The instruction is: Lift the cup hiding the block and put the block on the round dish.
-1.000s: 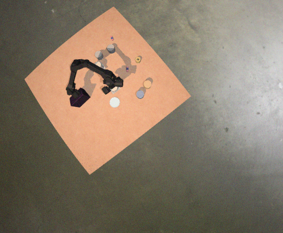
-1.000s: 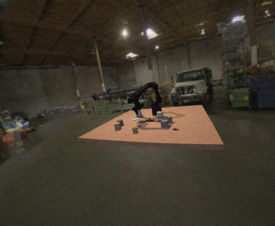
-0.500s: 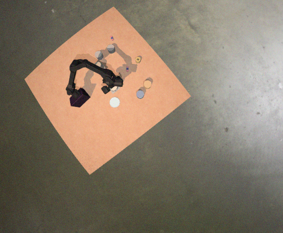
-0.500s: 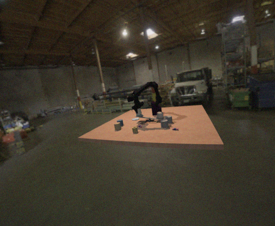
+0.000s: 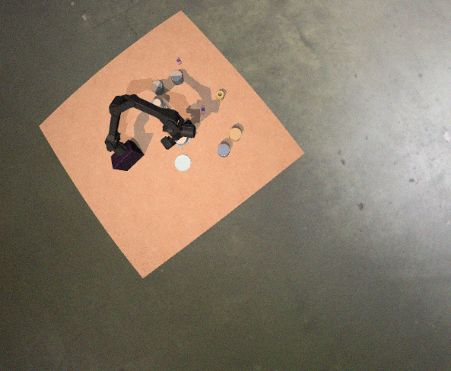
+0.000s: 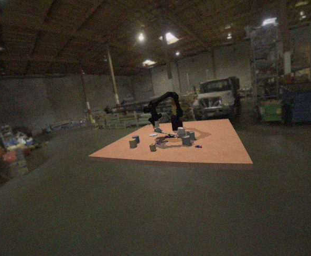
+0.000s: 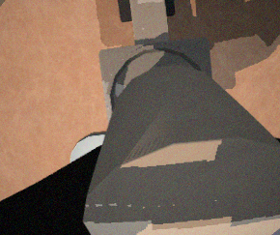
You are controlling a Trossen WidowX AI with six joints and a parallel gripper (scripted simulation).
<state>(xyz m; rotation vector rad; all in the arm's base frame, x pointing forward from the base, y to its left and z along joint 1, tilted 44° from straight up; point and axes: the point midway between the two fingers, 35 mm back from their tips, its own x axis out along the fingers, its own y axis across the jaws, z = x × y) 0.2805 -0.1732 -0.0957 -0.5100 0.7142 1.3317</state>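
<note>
Now: gripper tip 20 mm to the right of the teal block and 40 mm above it. The rest, counted from my gripper tip: cup 20 mm to the right, 10 mm above; balance beam 20 mm ahead, 140 mm to the left, 90 mm below; balance 20 mm ahead, 140 mm to the left, 110 mm below.
</note>
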